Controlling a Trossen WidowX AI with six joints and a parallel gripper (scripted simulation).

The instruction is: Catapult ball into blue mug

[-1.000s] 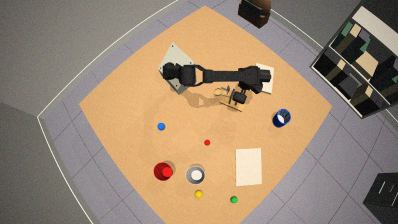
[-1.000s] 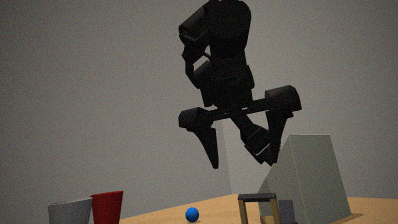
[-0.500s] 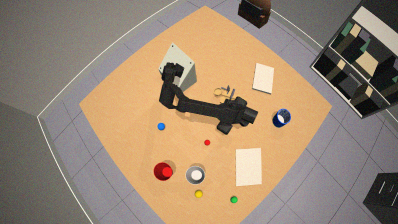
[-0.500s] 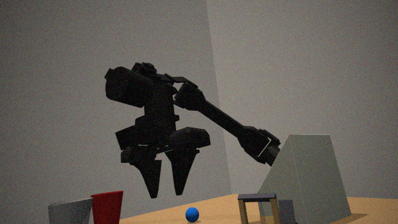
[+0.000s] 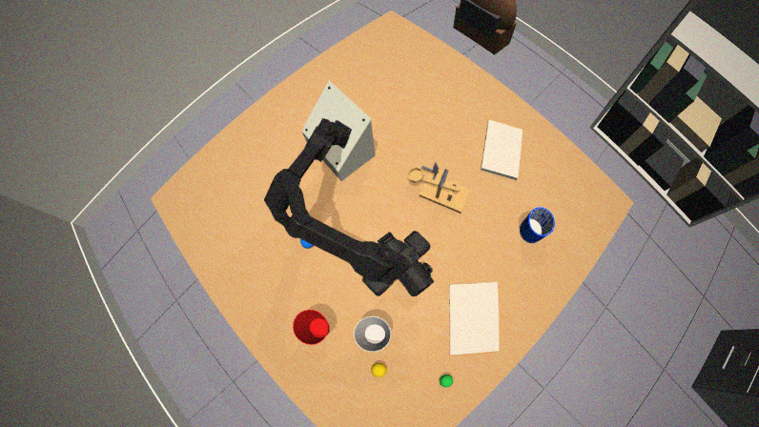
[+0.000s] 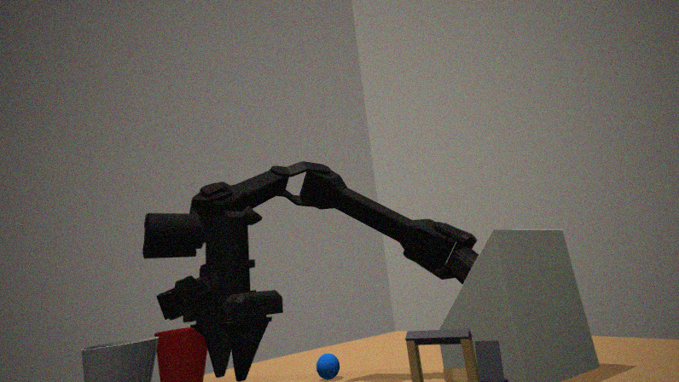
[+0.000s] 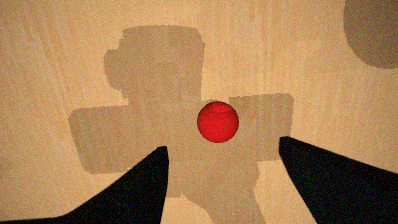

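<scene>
The red ball lies 5 cm below my gripper tip. Round my gripper tip: white sheet: 27 cm ahead, 6 cm below, 4 cm to the left; then blue ball: 26 cm behind, 11 cm to the right, 4 cm below; then grey cup: 18 cm to the right, 7 cm ahead, 3 cm below.
</scene>
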